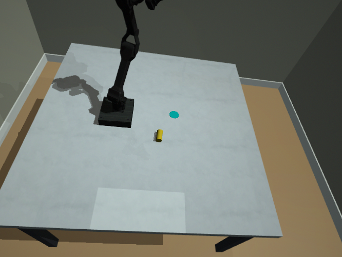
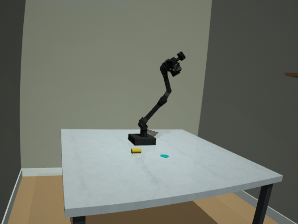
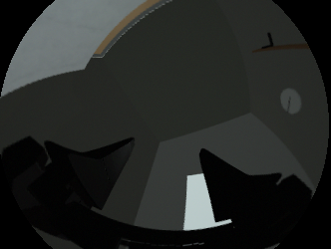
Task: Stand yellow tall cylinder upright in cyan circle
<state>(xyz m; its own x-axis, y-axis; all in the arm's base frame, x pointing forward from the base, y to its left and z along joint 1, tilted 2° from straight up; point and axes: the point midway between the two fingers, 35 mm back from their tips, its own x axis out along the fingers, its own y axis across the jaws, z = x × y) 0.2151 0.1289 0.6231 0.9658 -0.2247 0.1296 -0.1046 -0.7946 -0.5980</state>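
My gripper tip is now 30 mm short of the yellow tall cylinder, 260 mm to the left of it and 670 mm above it. Round my gripper tip: cyan circle: 110 mm ahead, 70 mm to the right, 690 mm below.
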